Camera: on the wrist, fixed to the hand. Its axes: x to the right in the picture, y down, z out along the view.
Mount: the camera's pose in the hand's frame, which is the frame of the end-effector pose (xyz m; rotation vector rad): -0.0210 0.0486 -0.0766 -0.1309 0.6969 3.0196
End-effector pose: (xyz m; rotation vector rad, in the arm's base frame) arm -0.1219 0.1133 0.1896 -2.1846 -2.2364 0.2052
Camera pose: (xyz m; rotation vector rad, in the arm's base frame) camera -0.0655 0.1000 0.2625 -2.1806 1.9971 -0.5464
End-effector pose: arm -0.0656 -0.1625 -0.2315 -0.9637 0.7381 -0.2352
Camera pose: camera -0.1383 -0.1751 -0.2882 0.9828 1.9594 2.1751
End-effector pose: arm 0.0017 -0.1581 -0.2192 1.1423 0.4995 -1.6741
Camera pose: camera 0.0804 -0.1090 -0.2276 0.7817 -0.7110 1.3378
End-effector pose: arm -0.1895 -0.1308 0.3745 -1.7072 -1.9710 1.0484
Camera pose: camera -0.0991 -0.1263 0.3963 2.1376 -1.6301 -0.0110
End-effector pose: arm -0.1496 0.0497 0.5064 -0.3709 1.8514 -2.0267
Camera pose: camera -0.1593 0.1242 0.4514 1.8707 0.5041 0.3873
